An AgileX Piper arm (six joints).
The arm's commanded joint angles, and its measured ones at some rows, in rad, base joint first. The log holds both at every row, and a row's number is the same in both.
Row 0, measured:
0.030, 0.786, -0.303, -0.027, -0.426, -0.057
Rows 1 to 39, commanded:
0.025, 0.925, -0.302, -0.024, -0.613, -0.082
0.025, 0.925, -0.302, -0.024, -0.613, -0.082
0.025, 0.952, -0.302, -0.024, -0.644, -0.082
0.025, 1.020, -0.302, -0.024, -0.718, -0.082
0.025, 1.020, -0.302, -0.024, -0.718, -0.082
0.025, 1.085, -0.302, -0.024, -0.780, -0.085
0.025, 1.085, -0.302, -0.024, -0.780, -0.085
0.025, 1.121, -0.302, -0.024, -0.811, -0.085
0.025, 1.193, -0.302, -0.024, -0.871, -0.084
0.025, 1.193, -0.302, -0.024, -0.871, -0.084
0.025, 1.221, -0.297, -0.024, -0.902, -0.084
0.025, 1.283, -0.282, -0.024, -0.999, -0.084
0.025, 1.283, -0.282, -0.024, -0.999, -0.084
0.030, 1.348, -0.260, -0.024, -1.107, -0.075
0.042, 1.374, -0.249, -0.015, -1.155, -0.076
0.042, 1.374, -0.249, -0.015, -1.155, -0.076
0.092, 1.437, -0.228, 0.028, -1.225, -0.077
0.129, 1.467, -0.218, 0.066, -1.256, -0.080
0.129, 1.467, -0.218, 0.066, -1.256, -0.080
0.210, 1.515, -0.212, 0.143, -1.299, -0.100
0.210, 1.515, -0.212, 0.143, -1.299, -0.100
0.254, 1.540, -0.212, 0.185, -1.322, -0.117
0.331, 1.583, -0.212, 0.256, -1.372, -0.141
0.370, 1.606, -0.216, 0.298, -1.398, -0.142
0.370, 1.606, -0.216, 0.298, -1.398, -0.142
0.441, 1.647, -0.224, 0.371, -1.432, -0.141
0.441, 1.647, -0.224, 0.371, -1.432, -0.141
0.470, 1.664, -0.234, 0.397, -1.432, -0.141
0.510, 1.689, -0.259, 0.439, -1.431, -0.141
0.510, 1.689, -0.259, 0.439, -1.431, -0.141
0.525, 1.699, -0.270, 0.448, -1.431, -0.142
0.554, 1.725, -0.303, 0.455, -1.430, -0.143
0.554, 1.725, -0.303, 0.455, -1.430, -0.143
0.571, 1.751, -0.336, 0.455, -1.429, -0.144
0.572, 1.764, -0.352, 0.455, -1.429, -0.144
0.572, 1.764, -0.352, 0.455, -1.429, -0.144
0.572, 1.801, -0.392, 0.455, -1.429, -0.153
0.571, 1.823, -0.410, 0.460, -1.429, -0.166
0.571, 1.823, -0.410, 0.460, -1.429, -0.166
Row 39, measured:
0.570, 1.797, -0.380, 0.450, -1.207, -0.139
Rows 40 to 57, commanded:
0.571, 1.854, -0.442, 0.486, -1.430, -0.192
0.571, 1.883, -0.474, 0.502, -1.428, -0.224
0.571, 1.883, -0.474, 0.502, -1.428, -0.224
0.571, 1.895, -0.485, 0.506, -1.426, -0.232
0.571, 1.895, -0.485, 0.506, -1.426, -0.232
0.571, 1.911, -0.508, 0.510, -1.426, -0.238
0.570, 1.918, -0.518, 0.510, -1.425, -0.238
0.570, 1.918, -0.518, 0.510, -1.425, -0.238
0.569, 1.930, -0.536, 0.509, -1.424, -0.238
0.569, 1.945, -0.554, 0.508, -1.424, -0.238
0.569, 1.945, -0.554, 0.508, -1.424, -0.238
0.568, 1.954, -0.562, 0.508, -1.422, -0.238
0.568, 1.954, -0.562, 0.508, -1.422, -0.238
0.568, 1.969, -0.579, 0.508, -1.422, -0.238
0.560, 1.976, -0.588, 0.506, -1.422, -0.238
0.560, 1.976, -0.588, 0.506, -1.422, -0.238
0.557, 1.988, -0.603, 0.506, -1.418, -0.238
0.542, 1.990, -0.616, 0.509, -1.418, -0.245
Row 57, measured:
0.559, 1.987, -0.593, 0.514, -1.207, -0.231
